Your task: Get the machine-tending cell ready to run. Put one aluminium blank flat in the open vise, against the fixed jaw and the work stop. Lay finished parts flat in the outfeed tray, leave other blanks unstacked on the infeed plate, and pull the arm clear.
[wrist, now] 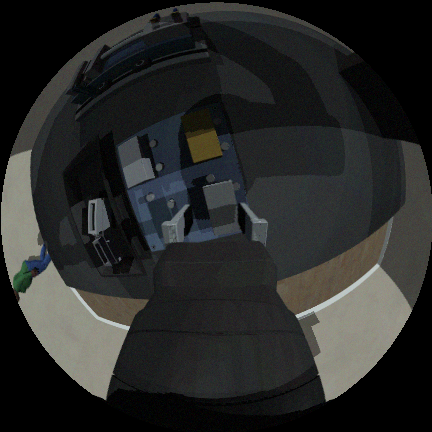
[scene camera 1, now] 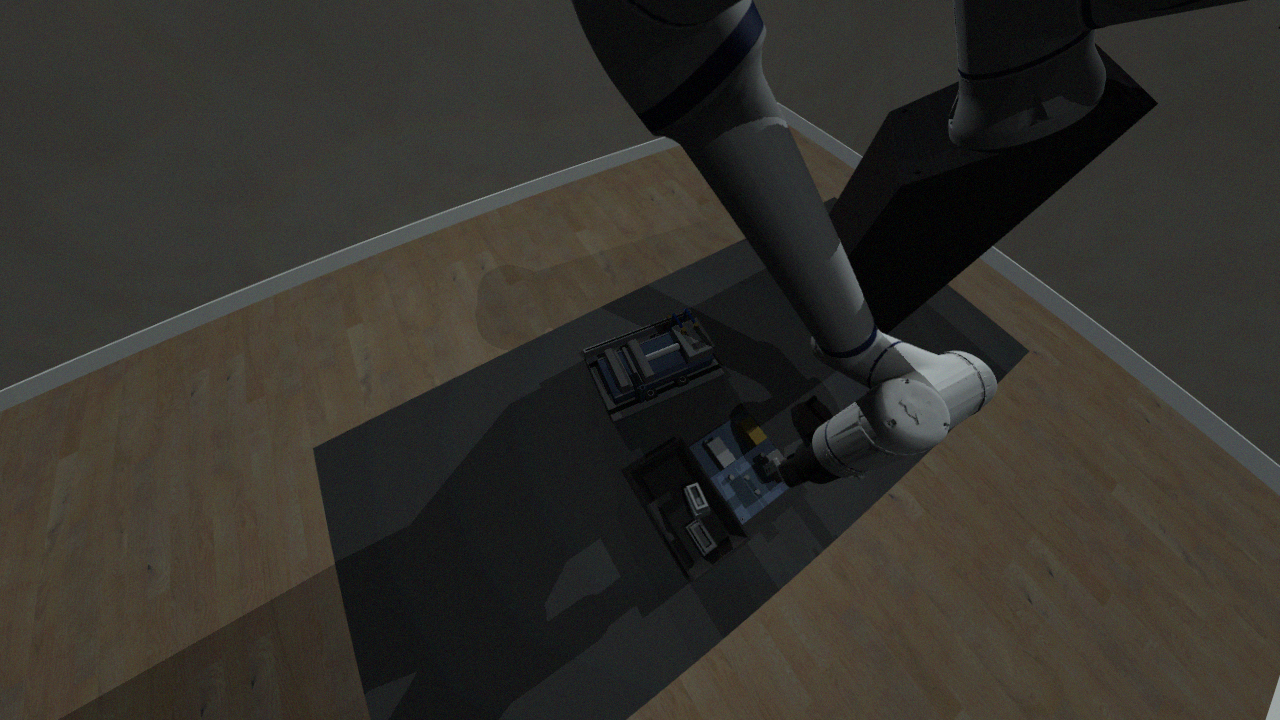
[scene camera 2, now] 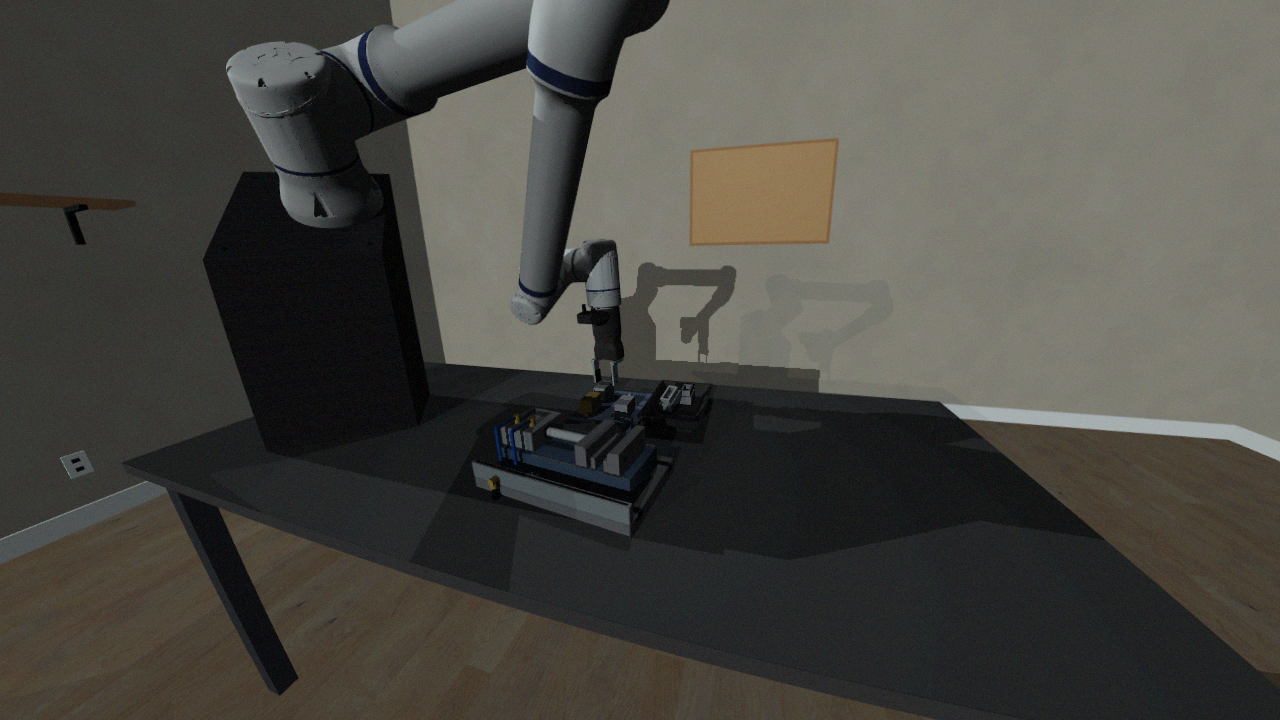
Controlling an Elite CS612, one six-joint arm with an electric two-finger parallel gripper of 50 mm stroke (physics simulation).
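Places are measured from the arm's base along level axes (x left, y back, z up), in millimetres.
Where they show: gripper, fingertip midpoint: (wrist: 214,212) (scene camera 1: 778,466) (scene camera 2: 606,382); arm's base, link origin: (scene camera 1: 1018,112) (scene camera 2: 336,202).
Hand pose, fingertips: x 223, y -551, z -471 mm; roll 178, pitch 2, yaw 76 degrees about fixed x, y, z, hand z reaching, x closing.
Things, the pixels of their top centre, and the offset from my fingertips. "*": a spot on its surface instead. Level surfaces: height alone.
- grey blank, top centre: (wrist: 222,209) (scene camera 1: 780,464) (scene camera 2: 603,384) dx +0, dy +9, dz -5 mm
- blue infeed plate, top centre: (wrist: 176,181) (scene camera 1: 743,463) (scene camera 2: 616,404) dx -45, dy -42, dz -41 mm
- second silver blank, top centre: (wrist: 130,161) (scene camera 1: 721,451) (scene camera 2: 624,399) dx -91, dy -82, dz -5 mm
- yellow-brown block, top centre: (wrist: 200,133) (scene camera 1: 753,430) (scene camera 2: 590,396) dx -89, dy +9, dz -5 mm
- vise, top centre: (scene camera 2: 573,427) (scene camera 1: 656,348) dx -352, dy -77, dz +50 mm
- outfeed tray, surface spot: (scene camera 1: 661,530) * dx -35, dy -276, dz -7 mm
- table, surface height: dz -49 mm
My gripper (scene camera 2: 605,379) (wrist: 214,212) is open and empty. Its fingers stand on either side of a grey blank (scene camera 1: 769,462) (scene camera 2: 603,392) (wrist: 220,195), close above it at the edge of the blue infeed plate (scene camera 1: 757,510) (wrist: 172,187). A second silver blank (scene camera 1: 718,452) (scene camera 2: 623,403) (wrist: 136,165) and a yellow-brown block (scene camera 1: 751,432) (scene camera 2: 590,402) (wrist: 204,145) stand apart on the plate. Two hollow silver finished parts (scene camera 1: 696,498) (scene camera 1: 700,538) (wrist: 98,216) (wrist: 105,250) are in the dark outfeed tray; one looks tilted. The vise (scene camera 1: 640,356) (scene camera 2: 572,458) has a pale bar between its jaws; no blank is discernible there.
Small round pegs (wrist: 150,197) (wrist: 210,178) rise from the infeed plate. The outfeed tray (scene camera 1: 660,530) borders the plate. Blue hoses (scene camera 1: 687,314) (scene camera 2: 512,438) stand at one end of the vise. The black pedestal (scene camera 1: 948,205) (scene camera 2: 313,322) bears the arm's base. Shadows darken much of the table (scene camera 2: 805,608).
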